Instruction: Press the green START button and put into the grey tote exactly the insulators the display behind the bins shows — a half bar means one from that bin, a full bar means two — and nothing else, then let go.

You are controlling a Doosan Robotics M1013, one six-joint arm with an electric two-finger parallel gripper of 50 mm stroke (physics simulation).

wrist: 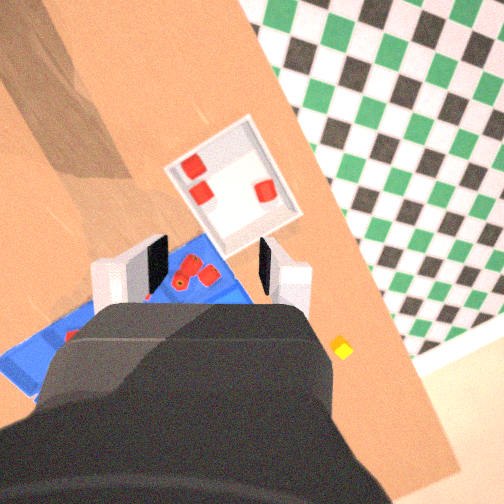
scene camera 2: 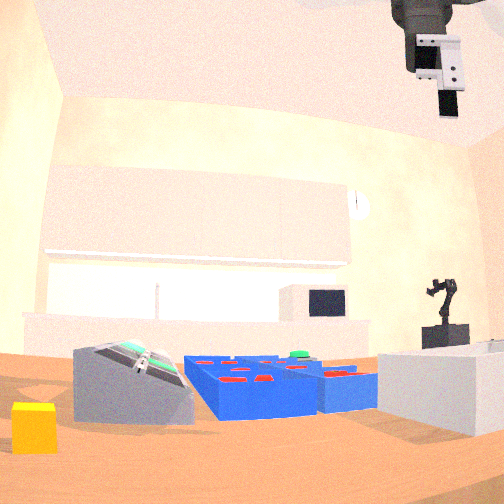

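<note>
My gripper (wrist: pixel 211 265) is open and empty, high above the table; in the scene view it (scene camera 2: pixel 447 102) hangs at the top right. Far below it in the wrist view lies the grey tote (wrist: pixel 233 186) with three red insulators (wrist: pixel 201 192) inside. In the scene view the tote (scene camera 2: pixel 442 390) stands at the right. The blue bins (scene camera 2: pixel 280 382) hold several red insulators (scene camera 2: pixel 245 378); in the wrist view the bins (wrist: pixel 200 285) are partly hidden by my gripper body. The green START button (scene camera 2: pixel 300 354) sits behind the bins. The display (scene camera 2: pixel 142 361) tops a grey sloped console at the left, showing teal bars.
A yellow cube (scene camera 2: pixel 34 427) stands at the front left of the table; it also shows in the wrist view (wrist: pixel 342 347) near the table edge. A small dark robot figure (scene camera 2: pixel 444 317) stands on a block behind the tote. Checkered floor lies beyond the table edge.
</note>
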